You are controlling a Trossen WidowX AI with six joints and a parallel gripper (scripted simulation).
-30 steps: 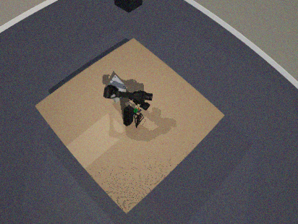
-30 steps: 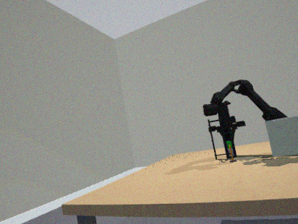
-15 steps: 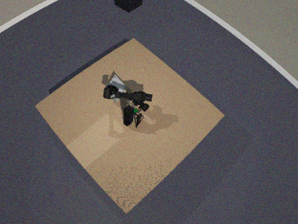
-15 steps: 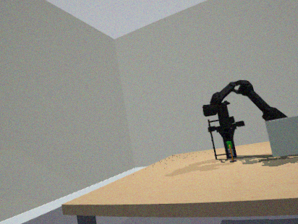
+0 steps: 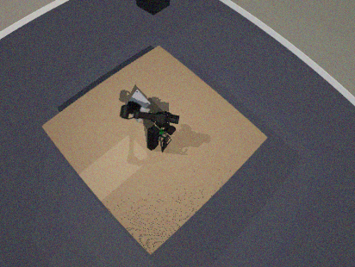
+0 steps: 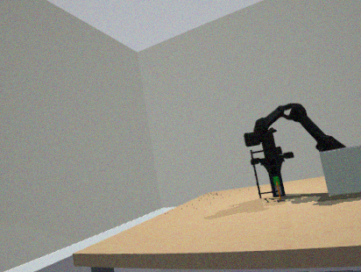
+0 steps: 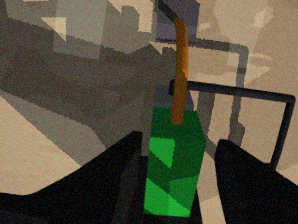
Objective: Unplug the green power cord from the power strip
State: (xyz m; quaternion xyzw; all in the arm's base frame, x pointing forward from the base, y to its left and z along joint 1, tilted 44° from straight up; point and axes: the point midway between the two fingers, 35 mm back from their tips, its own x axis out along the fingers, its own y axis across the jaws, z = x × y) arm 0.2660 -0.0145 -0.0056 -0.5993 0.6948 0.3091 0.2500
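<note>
My gripper tip is now 4 cm to the left of the green plug and 1 cm above it.
</note>
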